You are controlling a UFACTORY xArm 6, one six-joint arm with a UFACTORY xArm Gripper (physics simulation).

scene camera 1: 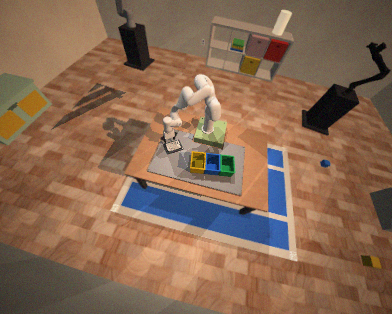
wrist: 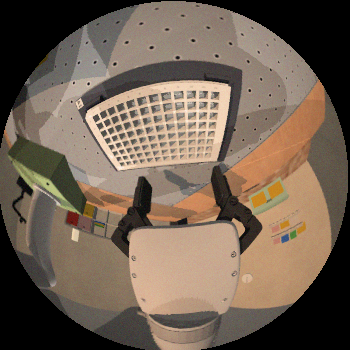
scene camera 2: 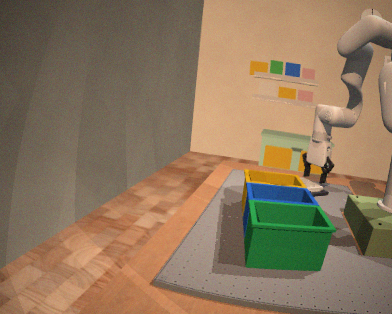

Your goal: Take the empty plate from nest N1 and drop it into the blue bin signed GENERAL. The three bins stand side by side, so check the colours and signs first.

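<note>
The empty plate, a pale grid of square wells, lies in a dark nest on the grey mat. A small tag by the nest's corner in the wrist view is too small to read. My gripper is open and empty, above the plate's near edge in the wrist view, not touching it. The blue bin stands between the yellow bin and the green bin. No sign is legible on the bins.
The grey perforated mat lies on the wooden table. The arm's green base block stands behind the bins. The three bins stand close together in a row, the yellow one nearest the nest.
</note>
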